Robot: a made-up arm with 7 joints.
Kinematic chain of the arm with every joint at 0, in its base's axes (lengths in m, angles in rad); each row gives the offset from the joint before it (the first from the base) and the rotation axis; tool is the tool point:
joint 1: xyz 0 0.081 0 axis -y
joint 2: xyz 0 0.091 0 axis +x
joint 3: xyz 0 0 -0.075 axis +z
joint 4: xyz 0 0 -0.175 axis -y
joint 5: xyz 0 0 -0.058 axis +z
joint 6: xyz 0 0 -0.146 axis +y
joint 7: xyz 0 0 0 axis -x
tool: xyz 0 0 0
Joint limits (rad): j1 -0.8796..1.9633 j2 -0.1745..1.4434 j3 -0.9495..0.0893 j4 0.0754..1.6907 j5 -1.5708..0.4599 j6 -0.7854..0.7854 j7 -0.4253..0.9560
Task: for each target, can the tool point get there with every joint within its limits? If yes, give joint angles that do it. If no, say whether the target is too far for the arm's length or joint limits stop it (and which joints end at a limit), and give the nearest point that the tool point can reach.
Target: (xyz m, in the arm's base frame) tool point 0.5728 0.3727 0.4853
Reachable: no: too far | nearest point 0.3540 0.2896 0.2397 | short by 0.339 m
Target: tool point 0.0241 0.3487 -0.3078
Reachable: yes | joints -0.5908 0.8128 -0.2769 1.3495 0.0390 0.6016 0.5877
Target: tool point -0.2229 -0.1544 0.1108
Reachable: no: joint limits stop it (at a limit: joint 1, joint 2, joint 3, joint 4) | nearest point -0.0740 -0.0294 -0.2142 | short by 0.379 m
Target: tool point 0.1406 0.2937 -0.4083
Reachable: yes | joints 0.2261 0.3712 -0.7504 0.3095 -1.3544 -0.4570 -0.1920
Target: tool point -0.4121 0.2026 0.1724
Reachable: no: joint limits stop it (at a limit: joint 1, joint 2, joint 3, joint 4) | nearest point -0.0672 0.3981 0.1905 | short by 0.397 m
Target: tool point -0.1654 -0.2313 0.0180
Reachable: no: joint limits stop it (at a limit: joint 1, joint 2, joint 3, joint 4) | nearest point -0.0740 -0.0294 -0.2142 | short by 0.321 m
